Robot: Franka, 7 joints.
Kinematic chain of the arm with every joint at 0, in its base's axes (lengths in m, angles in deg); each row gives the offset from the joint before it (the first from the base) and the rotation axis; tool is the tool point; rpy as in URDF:
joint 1: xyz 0 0 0.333 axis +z
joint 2: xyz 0 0 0 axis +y
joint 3: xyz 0 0 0.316 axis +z
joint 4: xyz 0.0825 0 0 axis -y
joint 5: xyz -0.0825 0 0.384 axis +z
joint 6: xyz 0 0 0 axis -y
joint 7: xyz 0.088 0 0 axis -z
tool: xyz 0 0 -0.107 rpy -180 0 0
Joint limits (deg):
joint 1: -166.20..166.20
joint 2: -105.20..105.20
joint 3: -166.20..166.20
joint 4: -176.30..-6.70
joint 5: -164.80..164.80
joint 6: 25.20..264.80
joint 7: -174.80..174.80
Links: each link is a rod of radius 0.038 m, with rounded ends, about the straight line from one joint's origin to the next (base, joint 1, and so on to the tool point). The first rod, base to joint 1, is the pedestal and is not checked.
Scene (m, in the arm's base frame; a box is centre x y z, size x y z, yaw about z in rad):
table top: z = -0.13
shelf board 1: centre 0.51 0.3 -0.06 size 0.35 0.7 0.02 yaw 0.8
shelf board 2: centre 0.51 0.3 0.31 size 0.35 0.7 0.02 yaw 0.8
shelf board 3: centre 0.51 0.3 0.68 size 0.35 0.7 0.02 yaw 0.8
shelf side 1: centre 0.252 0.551 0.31 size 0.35 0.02 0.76 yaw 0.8
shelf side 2: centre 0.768 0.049 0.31 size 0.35 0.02 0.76 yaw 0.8
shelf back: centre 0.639 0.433 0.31 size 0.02 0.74 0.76 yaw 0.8
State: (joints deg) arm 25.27 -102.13 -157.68 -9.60 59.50 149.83 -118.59
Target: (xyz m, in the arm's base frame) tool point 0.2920 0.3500 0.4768
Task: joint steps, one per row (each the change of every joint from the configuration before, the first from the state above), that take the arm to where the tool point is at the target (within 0.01 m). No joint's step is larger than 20 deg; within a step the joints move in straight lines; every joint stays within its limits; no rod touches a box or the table.
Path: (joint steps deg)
1: -2.78 11.22 12.63 -17.86 9.91 -13.22 14.96
2: -2.77 11.22 12.62 -17.87 9.90 -13.22 14.96
3: -2.78 11.22 12.63 -17.86 9.91 -13.23 14.96
4: -2.77 11.22 12.63 -17.86 9.91 -13.22 14.97
5: -2.78 11.22 12.63 -17.86 9.91 -13.22 14.96
6: -2.78 11.22 12.62 -17.87 9.90 -13.22 14.96
7: 17.21 -9.28 1.48 -7.47 -11.81 4.21 -14.96
8: 17.21 -9.28 1.48 -7.47 -11.82 4.21 -14.96
9: 17.21 -9.28 1.47 -7.47 -11.82 4.21 -14.97
10: 17.21 -9.29 1.48 -7.47 -11.82 4.21 -14.96
11: 17.21 -9.28 1.48 -7.47 -11.81 4.21 -14.96
12: 17.21 -9.28 1.48 -7.47 -11.82 4.21 -14.96
13: 10.67 8.05 -1.78 12.98 2.86 10.70 0.00
14: 10.68 8.05 -1.78 12.99 2.86 10.70 0.00

